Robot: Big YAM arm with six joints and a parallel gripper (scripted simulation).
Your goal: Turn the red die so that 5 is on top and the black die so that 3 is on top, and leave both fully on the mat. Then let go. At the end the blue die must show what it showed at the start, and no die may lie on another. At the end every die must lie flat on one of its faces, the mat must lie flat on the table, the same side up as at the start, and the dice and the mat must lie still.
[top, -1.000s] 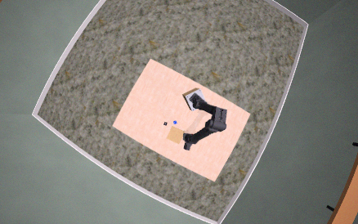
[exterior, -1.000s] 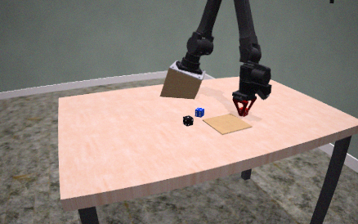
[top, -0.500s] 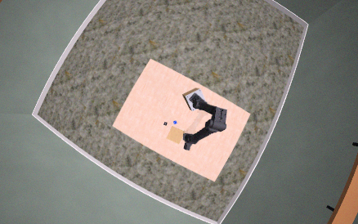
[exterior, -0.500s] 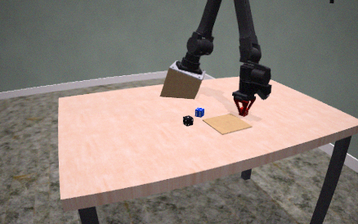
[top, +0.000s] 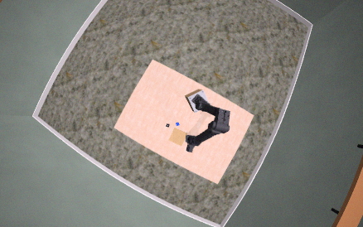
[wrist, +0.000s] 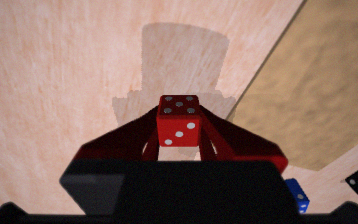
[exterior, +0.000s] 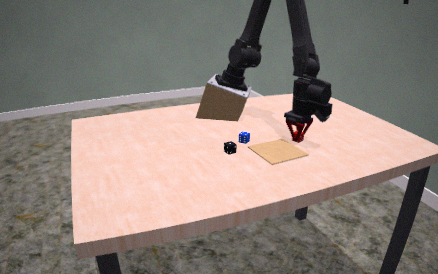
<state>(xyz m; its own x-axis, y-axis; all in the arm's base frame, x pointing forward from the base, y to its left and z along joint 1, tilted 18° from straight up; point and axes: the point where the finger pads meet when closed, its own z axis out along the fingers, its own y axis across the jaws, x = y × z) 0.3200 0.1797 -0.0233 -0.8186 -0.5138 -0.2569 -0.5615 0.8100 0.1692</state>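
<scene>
Now: hand 70 mm short of the tan mat, 100 mm to the left of it and 10 mm above it. Round my hand: red die: right at my hand; then black die: 50 mm ahead, 250 mm to the right; then blue die: 20 mm behind, 180 mm to the right.
</scene>
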